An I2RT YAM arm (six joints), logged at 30 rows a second.
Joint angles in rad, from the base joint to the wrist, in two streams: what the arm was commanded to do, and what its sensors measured. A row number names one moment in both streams.
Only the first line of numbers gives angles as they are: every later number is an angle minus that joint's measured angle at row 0.
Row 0, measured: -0.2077 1.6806 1.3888 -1.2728 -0.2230 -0.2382
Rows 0 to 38, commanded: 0.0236 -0.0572 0.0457 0.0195 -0.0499 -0.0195; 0.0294 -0.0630 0.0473 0.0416 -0.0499 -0.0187; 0.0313 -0.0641 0.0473 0.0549 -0.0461 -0.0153; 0.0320 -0.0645 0.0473 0.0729 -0.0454 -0.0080; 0.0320 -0.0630 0.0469 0.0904 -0.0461 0.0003; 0.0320 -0.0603 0.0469 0.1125 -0.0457 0.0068; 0.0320 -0.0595 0.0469 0.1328 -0.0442 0.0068; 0.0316 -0.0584 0.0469 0.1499 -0.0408 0.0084; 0.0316 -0.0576 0.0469 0.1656 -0.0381 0.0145; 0.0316 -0.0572 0.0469 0.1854 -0.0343 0.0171; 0.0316 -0.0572 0.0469 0.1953 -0.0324 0.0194; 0.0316 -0.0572 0.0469 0.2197 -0.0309 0.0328; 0.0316 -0.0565 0.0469 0.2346 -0.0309 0.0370; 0.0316 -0.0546 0.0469 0.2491 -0.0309 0.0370; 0.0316 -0.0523 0.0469 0.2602 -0.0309 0.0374; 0.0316 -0.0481 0.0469 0.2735 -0.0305 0.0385; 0.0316 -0.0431 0.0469 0.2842 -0.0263 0.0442; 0.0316 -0.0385 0.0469 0.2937 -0.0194 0.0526; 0.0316 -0.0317 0.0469 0.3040 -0.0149 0.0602; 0.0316 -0.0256 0.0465 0.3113 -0.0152 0.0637; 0.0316 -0.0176 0.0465 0.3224 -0.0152 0.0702; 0.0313 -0.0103 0.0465 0.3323 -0.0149 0.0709; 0.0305 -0.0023 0.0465 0.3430 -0.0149 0.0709; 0.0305 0.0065 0.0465 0.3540 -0.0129 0.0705; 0.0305 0.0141 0.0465 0.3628 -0.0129 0.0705; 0.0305 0.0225 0.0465 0.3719 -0.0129 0.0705; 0.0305 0.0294 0.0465 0.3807 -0.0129 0.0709; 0.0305 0.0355 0.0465 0.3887 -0.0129 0.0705; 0.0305 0.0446 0.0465 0.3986 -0.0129 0.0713; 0.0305 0.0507 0.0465 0.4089 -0.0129 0.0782; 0.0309 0.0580 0.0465 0.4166 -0.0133 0.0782; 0.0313 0.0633 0.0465 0.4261 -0.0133 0.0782; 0.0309 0.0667 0.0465 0.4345 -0.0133 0.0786; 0.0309 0.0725 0.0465 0.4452 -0.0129 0.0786; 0.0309 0.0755 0.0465 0.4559 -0.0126 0.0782; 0.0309 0.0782 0.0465 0.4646 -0.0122 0.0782; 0.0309 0.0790 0.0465 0.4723 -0.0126 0.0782; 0.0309 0.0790 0.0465 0.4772 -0.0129 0.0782; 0.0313 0.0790 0.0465 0.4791 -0.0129 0.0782
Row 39, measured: 0.0263 0.0721 0.0297 0.4688 -0.0168 0.0644
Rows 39 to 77, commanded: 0.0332 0.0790 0.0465 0.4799 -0.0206 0.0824; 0.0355 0.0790 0.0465 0.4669 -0.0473 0.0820; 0.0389 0.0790 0.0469 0.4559 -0.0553 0.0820; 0.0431 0.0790 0.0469 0.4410 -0.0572 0.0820; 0.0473 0.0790 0.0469 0.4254 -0.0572 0.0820; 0.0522 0.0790 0.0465 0.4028 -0.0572 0.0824; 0.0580 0.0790 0.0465 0.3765 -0.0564 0.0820; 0.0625 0.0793 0.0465 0.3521 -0.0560 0.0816; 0.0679 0.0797 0.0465 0.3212 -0.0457 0.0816; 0.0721 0.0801 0.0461 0.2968 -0.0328 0.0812; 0.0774 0.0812 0.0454 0.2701 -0.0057 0.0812; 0.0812 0.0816 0.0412 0.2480 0.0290 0.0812; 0.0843 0.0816 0.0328 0.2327 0.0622 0.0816; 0.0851 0.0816 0.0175 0.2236 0.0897 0.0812; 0.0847 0.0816 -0.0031 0.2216 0.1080 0.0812; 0.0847 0.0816 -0.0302 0.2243 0.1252 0.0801; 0.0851 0.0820 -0.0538 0.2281 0.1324 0.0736; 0.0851 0.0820 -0.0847 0.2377 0.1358 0.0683; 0.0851 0.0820 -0.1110 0.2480 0.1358 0.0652; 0.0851 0.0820 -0.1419 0.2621 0.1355 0.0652; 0.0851 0.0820 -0.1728 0.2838 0.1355 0.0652; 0.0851 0.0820 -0.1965 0.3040 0.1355 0.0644; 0.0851 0.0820 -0.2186 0.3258 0.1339 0.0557; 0.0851 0.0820 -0.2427 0.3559 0.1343 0.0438; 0.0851 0.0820 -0.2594 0.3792 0.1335 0.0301; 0.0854 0.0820 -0.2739 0.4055 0.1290 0.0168; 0.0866 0.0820 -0.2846 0.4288 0.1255 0.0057; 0.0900 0.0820 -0.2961 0.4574 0.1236 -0.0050; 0.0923 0.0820 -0.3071 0.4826 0.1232 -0.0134; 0.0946 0.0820 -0.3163 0.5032 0.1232 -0.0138; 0.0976 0.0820 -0.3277 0.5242 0.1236 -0.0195; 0.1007 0.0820 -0.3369 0.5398 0.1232 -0.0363; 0.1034 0.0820 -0.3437 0.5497 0.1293 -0.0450; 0.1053 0.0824 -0.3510 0.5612 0.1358 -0.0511; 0.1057 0.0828 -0.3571 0.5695 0.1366 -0.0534; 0.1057 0.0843 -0.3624 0.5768 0.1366 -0.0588; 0.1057 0.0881 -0.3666 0.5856 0.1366 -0.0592; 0.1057 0.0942 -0.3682 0.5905 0.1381 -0.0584; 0.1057 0.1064 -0.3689 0.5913 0.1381 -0.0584
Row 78, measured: 0.0992 0.0782 -0.3571 0.5825 0.1259 -0.0267
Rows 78 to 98, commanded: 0.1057 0.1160 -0.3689 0.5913 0.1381 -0.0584; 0.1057 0.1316 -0.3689 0.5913 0.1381 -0.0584; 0.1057 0.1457 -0.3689 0.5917 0.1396 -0.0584; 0.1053 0.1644 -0.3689 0.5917 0.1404 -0.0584; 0.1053 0.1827 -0.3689 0.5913 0.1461 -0.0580; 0.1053 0.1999 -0.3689 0.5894 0.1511 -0.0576; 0.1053 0.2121 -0.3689 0.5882 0.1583 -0.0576; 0.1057 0.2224 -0.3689 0.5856 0.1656 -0.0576; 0.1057 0.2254 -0.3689 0.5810 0.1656 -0.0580; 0.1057 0.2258 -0.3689 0.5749 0.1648 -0.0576; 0.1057 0.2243 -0.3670 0.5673 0.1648 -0.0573; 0.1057 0.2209 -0.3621 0.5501 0.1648 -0.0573; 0.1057 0.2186 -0.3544 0.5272 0.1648 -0.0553; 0.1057 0.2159 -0.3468 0.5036 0.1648 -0.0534; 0.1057 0.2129 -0.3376 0.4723 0.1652 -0.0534; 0.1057 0.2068 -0.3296 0.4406 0.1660 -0.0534; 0.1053 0.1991 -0.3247 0.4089 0.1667 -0.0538; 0.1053 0.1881 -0.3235 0.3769 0.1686 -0.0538; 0.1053 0.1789 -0.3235 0.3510 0.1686 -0.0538; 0.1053 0.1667 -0.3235 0.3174 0.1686 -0.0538; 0.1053 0.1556 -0.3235 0.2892 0.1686 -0.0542
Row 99, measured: 0.0973 0.1583 -0.3087 0.3349 0.1965 -0.0511
